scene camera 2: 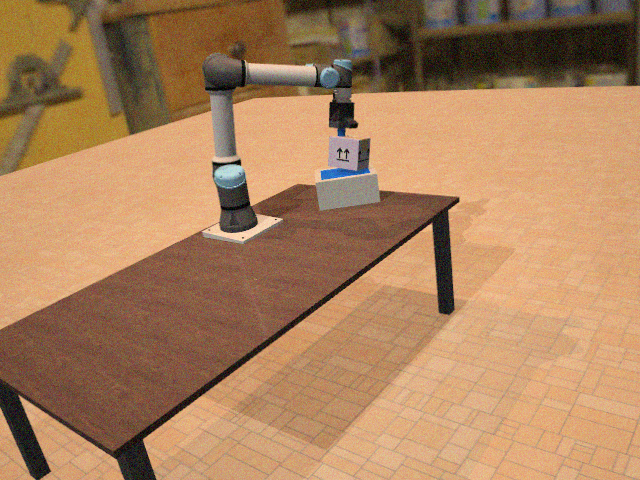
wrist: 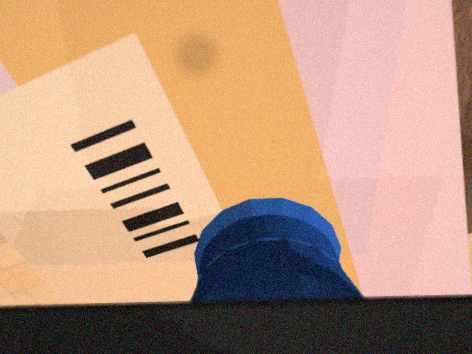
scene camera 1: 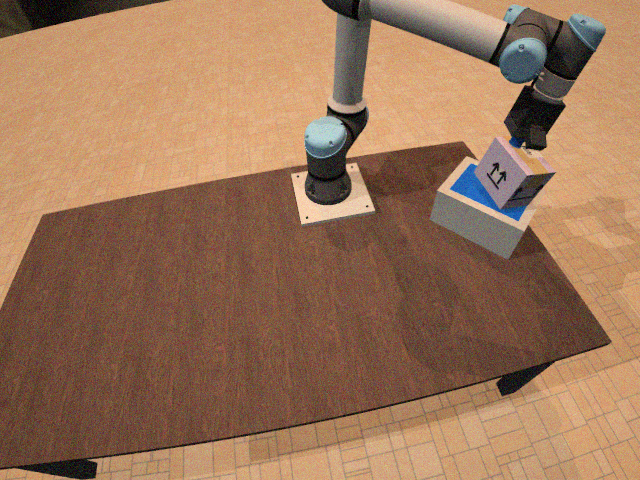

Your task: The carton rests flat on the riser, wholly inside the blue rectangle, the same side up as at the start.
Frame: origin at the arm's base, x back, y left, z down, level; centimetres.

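Seen in the pictures: hand, tool point: (scene camera 2: 340,139) (wrist: 264,229) (scene camera 1: 512,147); arm's base, link origin: (scene camera 2: 238,225) (scene camera 1: 328,188).
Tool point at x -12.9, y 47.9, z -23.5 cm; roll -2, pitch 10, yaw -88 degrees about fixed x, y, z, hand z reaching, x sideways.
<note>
Offsets run from my tool point to a thing's middle. "pt": to the spot under its first point. Level surfaces: height alone.
The carton @[dx -3.2, dy +0.7, dz +5.4 cm] (scene camera 1: 495,174) (scene camera 2: 342,148) (wrist: 400,150) is pinkish, with two up arrows on a side, orange tape and a barcode label on top. It hangs upright from my suction cup (scene camera 1: 515,142) (scene camera 2: 341,132) (wrist: 270,245), which is shut on its top. The carton is low over the pale grey riser @[dx -1.0, dy -1.3, dz +19.5 cm] (scene camera 1: 476,226) (scene camera 2: 347,192); scene camera 2 suggests a small gap beneath it. The blue rectangle @[pt dx +1.9, dy -8.5, dz +13.5 cm] (scene camera 1: 465,183) (scene camera 2: 330,174) shows around parts of the carton's lower edge. The carton looks turned relative to the rectangle's sides. Its far lower edges are hidden.
The riser stands near the far right corner of the brown table @[dz +25.5 cm] (scene camera 1: 232,310) (scene camera 2: 206,299). The arm's white base plate (scene camera 1: 338,210) (scene camera 2: 242,237) is at the table's far edge, left of the riser. A black wrist housing (scene camera 1: 535,116) (scene camera 2: 341,113) sits above the suction cup.
</note>
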